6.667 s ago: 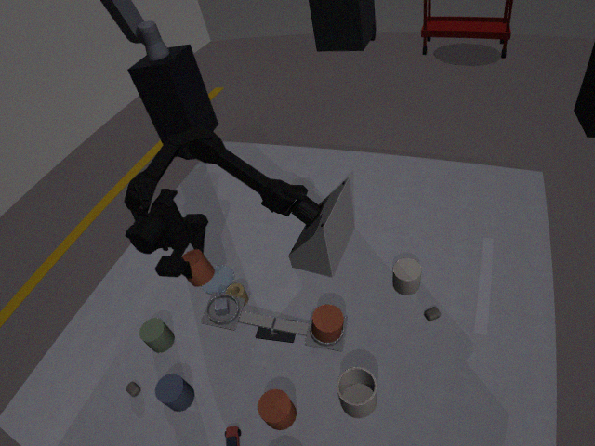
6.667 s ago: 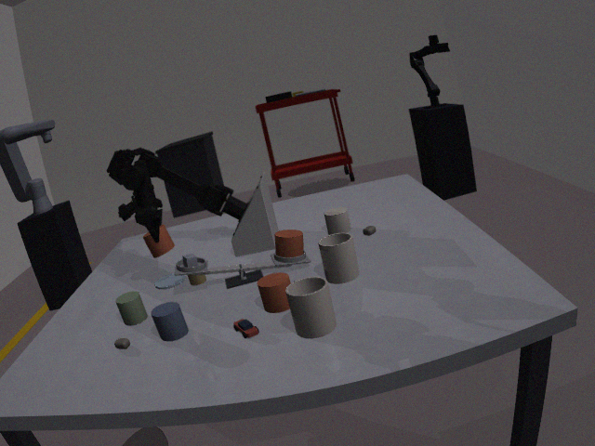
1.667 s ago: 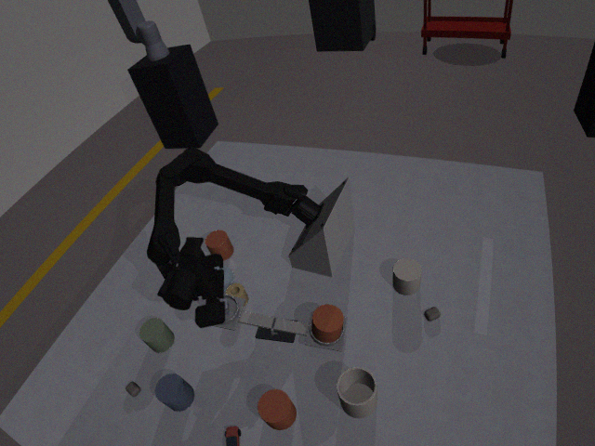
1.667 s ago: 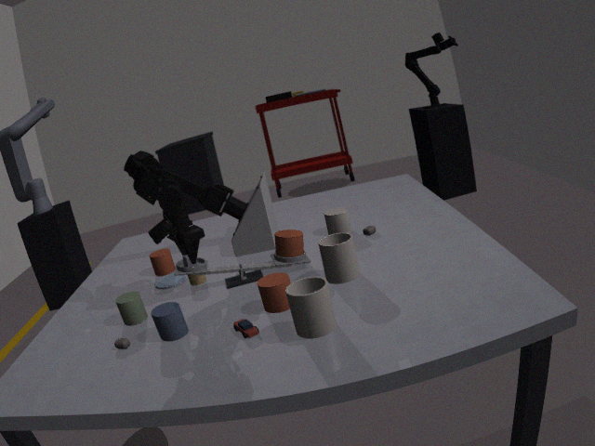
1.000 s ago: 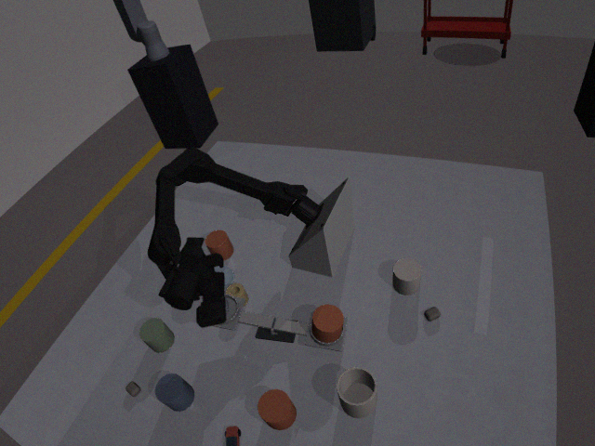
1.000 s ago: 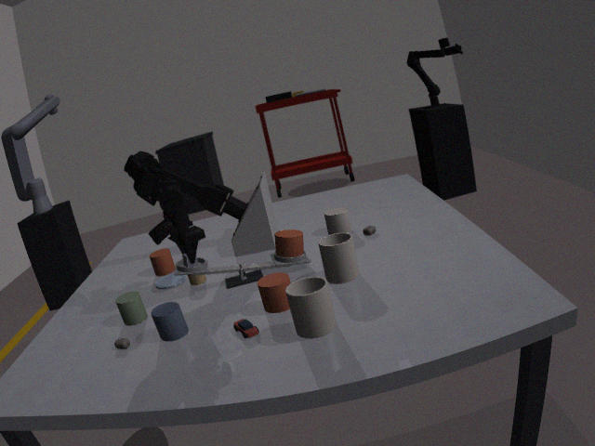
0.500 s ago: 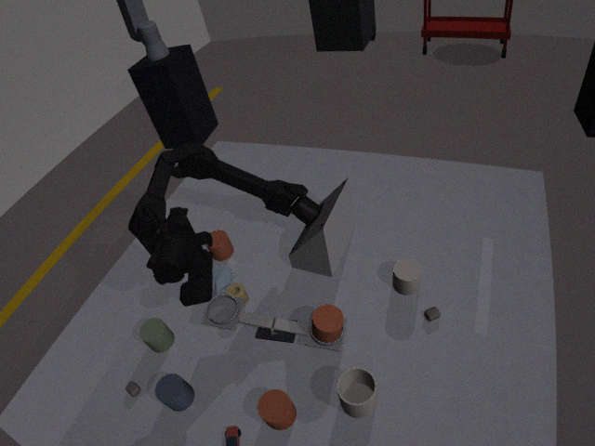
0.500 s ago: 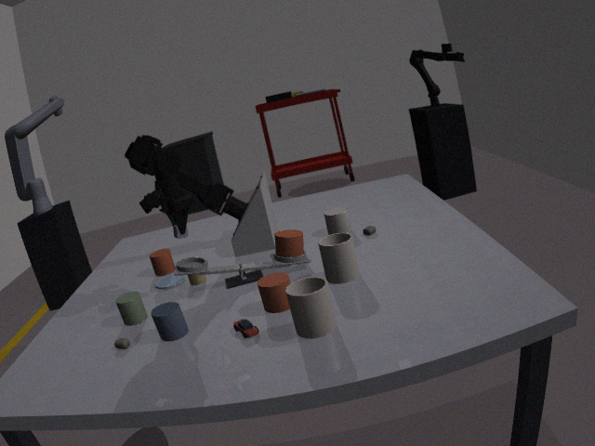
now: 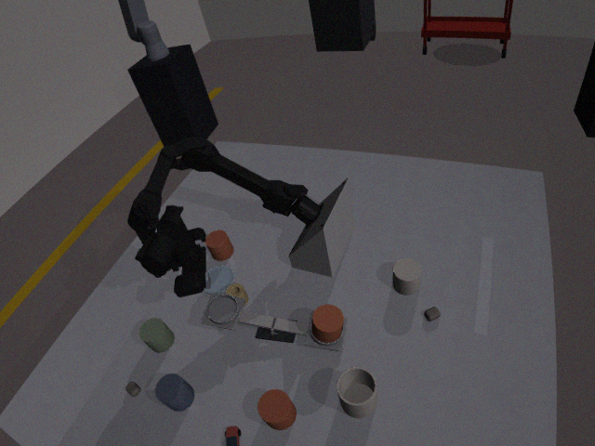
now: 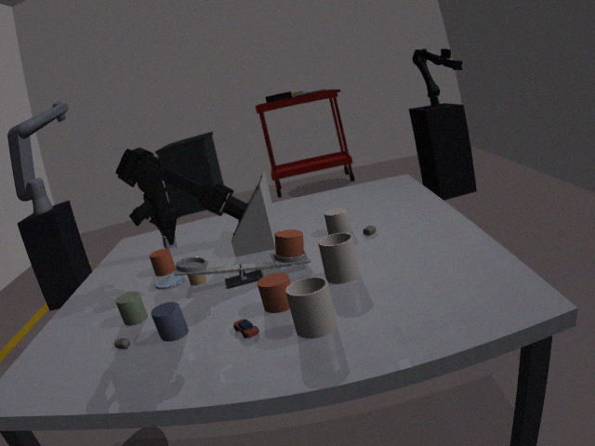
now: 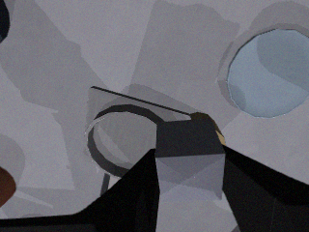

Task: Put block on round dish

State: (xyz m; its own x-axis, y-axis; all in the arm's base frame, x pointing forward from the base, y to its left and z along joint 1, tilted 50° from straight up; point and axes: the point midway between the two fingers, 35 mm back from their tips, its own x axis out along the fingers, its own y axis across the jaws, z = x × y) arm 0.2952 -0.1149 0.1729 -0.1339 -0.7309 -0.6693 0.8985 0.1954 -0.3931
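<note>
Right now my gripper tip is 90 mm past the pale blue round dish, 60 mm to the left of it and 140 mm above it. From my gripper tip the other things lie so: grey block 10 mm above; blue cup 270 mm ahead, 10 mm to the right, 100 mm below; yellowish ring 40 mm behind, 40 mm to the left, 110 mm below.
</note>
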